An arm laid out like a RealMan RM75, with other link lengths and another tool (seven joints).
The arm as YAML. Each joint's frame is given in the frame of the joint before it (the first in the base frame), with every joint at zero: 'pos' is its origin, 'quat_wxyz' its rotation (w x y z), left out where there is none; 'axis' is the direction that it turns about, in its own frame. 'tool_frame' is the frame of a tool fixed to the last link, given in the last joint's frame.
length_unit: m
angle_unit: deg
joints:
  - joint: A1
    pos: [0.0, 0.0, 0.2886]
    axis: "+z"
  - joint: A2
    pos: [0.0, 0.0, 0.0]
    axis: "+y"
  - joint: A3
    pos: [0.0, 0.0, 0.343]
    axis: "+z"
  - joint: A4
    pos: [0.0, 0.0, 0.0]
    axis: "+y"
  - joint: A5
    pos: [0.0, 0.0, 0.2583]
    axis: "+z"
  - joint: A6
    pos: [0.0, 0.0, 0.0]
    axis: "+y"
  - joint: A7
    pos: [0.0, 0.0, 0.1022]
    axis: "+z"
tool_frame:
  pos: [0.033, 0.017, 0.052]
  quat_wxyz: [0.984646, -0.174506, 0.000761, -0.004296]
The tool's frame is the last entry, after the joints.
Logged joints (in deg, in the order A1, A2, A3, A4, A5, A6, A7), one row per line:
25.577, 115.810, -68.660, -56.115, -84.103, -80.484, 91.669
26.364, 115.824, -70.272, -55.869, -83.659, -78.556, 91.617
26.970, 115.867, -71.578, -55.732, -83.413, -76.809, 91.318
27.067, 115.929, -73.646, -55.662, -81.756, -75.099, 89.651
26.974, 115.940, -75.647, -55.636, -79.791, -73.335, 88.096
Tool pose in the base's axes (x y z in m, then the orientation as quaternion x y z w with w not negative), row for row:
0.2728, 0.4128, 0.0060, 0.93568, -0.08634, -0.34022, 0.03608
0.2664, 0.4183, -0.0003, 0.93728, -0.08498, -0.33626, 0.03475
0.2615, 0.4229, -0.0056, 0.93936, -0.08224, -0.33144, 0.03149
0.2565, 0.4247, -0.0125, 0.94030, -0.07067, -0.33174, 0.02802
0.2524, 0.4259, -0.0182, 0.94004, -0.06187, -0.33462, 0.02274
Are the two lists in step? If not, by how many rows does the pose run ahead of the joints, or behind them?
They are in step.
